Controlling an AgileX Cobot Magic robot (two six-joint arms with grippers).
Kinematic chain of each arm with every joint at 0, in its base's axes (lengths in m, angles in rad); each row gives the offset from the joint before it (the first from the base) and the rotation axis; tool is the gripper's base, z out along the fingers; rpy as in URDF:
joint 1: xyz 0 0 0.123 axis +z
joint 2: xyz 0 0 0 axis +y
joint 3: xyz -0.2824 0 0.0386 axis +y
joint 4: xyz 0.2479 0 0.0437 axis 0.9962 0 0.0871
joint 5: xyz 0 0 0 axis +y
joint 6: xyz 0.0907 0 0.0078 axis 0.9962 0 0.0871
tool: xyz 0 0 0 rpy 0 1.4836 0
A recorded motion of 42 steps. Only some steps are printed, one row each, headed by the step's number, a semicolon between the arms.
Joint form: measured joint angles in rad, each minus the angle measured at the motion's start. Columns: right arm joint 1, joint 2, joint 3, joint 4, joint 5, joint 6; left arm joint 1, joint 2, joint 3, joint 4, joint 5, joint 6.
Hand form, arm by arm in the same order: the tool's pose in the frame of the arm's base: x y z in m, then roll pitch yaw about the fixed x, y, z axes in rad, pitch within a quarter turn. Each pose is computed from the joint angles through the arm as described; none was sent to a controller.
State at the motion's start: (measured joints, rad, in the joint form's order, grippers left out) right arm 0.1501 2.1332 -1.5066 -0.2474 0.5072 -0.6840; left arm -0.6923 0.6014 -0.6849 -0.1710 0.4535 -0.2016
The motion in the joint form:
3: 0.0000 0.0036 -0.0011 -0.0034 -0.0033 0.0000; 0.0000 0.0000 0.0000 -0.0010 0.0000 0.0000
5: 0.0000 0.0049 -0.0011 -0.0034 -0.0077 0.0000; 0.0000 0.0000 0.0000 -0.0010 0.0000 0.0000
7: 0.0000 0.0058 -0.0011 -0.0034 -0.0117 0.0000; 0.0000 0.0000 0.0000 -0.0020 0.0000 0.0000
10: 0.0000 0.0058 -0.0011 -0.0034 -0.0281 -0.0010; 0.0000 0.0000 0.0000 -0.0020 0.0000 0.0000
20: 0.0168 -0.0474 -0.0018 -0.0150 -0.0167 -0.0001; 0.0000 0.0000 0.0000 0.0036 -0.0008 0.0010
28: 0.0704 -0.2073 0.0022 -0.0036 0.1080 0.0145; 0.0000 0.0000 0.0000 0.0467 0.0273 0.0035
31: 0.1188 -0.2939 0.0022 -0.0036 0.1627 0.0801; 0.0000 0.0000 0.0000 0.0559 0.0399 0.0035
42: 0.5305 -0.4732 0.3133 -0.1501 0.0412 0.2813; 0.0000 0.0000 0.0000 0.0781 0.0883 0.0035
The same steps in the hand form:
3: 0.4529 0.0574 0.1525 -2.6407 0.2382 -2.0588; 0.0877 -0.0817 0.3539 -2.2259 1.1068 -2.9431
5: 0.4533 0.0576 0.1521 -2.6386 0.2404 -2.0573; 0.0877 -0.0817 0.3539 -2.2259 1.1068 -2.9431
7: 0.4536 0.0577 0.1518 -2.6364 0.2426 -2.0560; 0.0877 -0.0817 0.3539 -2.2245 1.1060 -2.9420
10: 0.4548 0.0582 0.1526 -2.6242 0.2531 -2.0487; 0.0877 -0.0817 0.3539 -2.2245 1.1060 -2.9420
20: 0.4510 0.0647 0.1766 -2.5814 0.2692 -2.0183; 0.0879 -0.0815 0.3539 -2.2321 1.1115 -2.9480
28: 0.4243 0.0817 0.2403 -2.5540 0.2962 -2.0024; 0.0882 -0.0800 0.3513 -2.3492 1.1268 -3.0508
31: 0.4051 0.0970 0.2742 -2.5421 0.3511 -2.0148; 0.0881 -0.0795 0.3501 -2.3850 1.1242 -3.0830
42: 0.2918 0.2125 0.2588 -2.5241 0.3616 -1.6697; 0.0874 -0.0781 0.3459 -2.4946 1.1021 3.1006

